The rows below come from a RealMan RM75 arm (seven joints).
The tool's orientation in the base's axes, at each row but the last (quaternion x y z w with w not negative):
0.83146, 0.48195, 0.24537, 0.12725
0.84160, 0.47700, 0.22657, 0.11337
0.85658, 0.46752, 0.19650, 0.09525
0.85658, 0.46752, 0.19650, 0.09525
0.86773, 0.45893, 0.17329, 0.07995
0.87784, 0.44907, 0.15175, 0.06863
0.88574, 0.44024, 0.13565, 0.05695
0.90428, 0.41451, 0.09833, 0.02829
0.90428, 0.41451, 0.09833, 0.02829
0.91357, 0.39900, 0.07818, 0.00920
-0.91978, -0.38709, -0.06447, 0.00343
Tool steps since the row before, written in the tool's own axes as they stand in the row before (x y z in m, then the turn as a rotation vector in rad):
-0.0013, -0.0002, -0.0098, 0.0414, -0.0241, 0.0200
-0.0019, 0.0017, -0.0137, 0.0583, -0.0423, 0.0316
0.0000, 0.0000, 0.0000, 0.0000, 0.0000, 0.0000
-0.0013, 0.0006, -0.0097, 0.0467, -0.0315, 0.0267
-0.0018, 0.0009, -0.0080, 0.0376, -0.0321, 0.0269
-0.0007, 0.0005, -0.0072, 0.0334, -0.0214, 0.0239
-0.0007, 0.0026, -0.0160, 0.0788, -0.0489, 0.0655
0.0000, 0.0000, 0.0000, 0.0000, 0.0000, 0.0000
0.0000, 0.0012, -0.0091, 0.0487, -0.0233, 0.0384
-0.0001, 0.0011, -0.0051, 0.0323, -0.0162, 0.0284
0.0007, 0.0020, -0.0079, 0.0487, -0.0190, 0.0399
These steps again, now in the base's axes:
-0.0059, -0.0013, 0.0078, 0.0100, 0.0484, -0.0159
-0.0063, -0.0029, 0.0121, 0.0095, 0.0726, -0.0288
0.0000, 0.0000, 0.0000, 0.0000, 0.0000, 0.0000
-0.0043, -0.0016, 0.0087, 0.0100, 0.0569, -0.0235
-0.0032, -0.0022, 0.0073, 0.0049, 0.0497, -0.0260
-0.0024, -0.0010, 0.0068, 0.0098, 0.0400, -0.0212
-0.0031, -0.0024, 0.0157, 0.0270, 0.0935, -0.0585
0.0000, 0.0000, 0.0000, 0.0000, 0.0000, 0.0000
-0.0009, -0.0011, 0.0091, 0.0214, 0.0532, -0.0332
0.0000, -0.0011, 0.0051, 0.0141, 0.0359, -0.0250
0.0010, -0.0013, 0.0080, 0.0248, 0.0502, -0.0345

